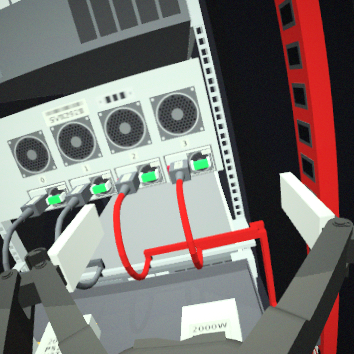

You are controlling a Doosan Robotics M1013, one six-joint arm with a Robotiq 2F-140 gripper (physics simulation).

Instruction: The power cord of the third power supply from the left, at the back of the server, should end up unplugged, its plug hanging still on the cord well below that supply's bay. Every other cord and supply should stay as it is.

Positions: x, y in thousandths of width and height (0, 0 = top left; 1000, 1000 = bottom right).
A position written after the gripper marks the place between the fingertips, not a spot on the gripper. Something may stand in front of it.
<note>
In view: the gripper (527, 581), a power supply (422, 487) and a power supply (566, 453).
</note>
